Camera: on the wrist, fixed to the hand. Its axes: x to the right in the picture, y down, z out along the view.
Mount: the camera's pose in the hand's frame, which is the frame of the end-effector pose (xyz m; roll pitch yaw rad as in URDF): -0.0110 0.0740 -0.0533 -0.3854 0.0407 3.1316
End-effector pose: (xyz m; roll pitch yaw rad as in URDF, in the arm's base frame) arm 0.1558 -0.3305 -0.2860 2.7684 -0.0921 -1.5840
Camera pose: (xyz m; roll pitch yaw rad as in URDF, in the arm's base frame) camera 0.1066 -0.3118 -0.2107 3.1292 0.0506 1.5520
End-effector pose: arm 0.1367 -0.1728 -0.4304 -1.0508 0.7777 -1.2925
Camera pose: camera 0.1079 -0.1067 -0.4873 0.6370 -0.7484 1.8905
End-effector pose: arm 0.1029 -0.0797 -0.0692 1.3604 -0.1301 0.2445
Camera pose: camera 0.0683 -0.0187 -0.0099 -1.7510 0.1287 -2.9393
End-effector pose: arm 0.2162 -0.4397 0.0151 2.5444 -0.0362 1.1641
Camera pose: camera 0.2393 -0.4650 0.1003 -2.9298 -0.0031 -1.9921
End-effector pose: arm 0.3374 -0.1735 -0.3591 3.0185 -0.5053 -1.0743
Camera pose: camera 0.2597 -0.1705 -0.3102 2.8820 0.4637 2.0728
